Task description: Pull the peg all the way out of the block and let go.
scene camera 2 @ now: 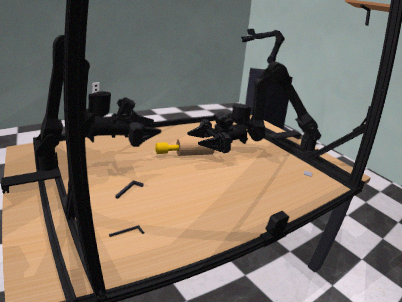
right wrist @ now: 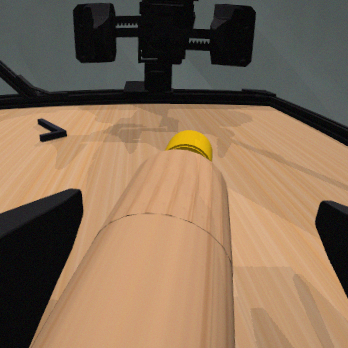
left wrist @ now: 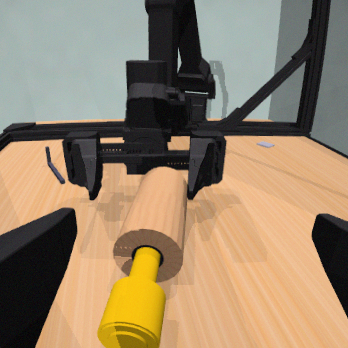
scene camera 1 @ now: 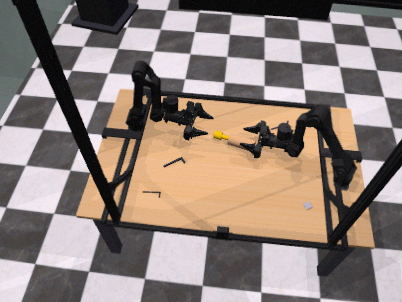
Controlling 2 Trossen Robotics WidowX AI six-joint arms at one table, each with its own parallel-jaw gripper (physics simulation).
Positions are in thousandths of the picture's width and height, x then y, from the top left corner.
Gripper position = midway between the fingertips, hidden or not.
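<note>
You'd find the left gripper (scene camera 2: 392, 416) in the scene, and it's also there at (right wrist: 438, 93), (left wrist: 573, 642) and (scene camera 1: 524, 416). The right gripper (scene camera 2: 479, 459) is visible too. There's a wooden cylinder block (right wrist: 464, 754), and the left wrist view has the block as well (left wrist: 450, 625). A yellow peg (left wrist: 392, 869) shows too, and in the right wrist view the peg (right wrist: 550, 404) can be seen again.
</note>
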